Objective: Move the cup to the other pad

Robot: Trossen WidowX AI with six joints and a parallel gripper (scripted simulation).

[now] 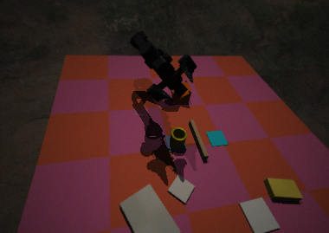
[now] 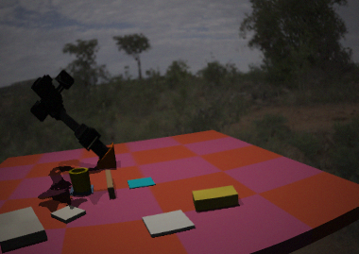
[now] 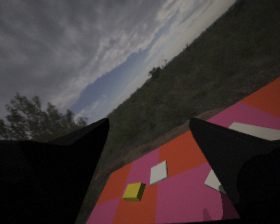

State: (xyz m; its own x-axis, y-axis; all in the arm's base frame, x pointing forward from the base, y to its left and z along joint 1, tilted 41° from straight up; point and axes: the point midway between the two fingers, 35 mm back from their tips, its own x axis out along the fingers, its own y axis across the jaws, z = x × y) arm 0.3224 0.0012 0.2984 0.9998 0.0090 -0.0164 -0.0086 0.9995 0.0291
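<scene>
Right now the yellow cup is 3 cm behind my gripper tip, 5 cm to the left of it and 30 cm below it. Also, from my gripper tip: purple marble 1 cm behind, 5 cm to the left, 32 cm below; then blue pad 2 cm behind, 5 cm to the left, 35 cm below; then wooden bar 1 cm behind, 15 cm to the left, 33 cm below.
</scene>
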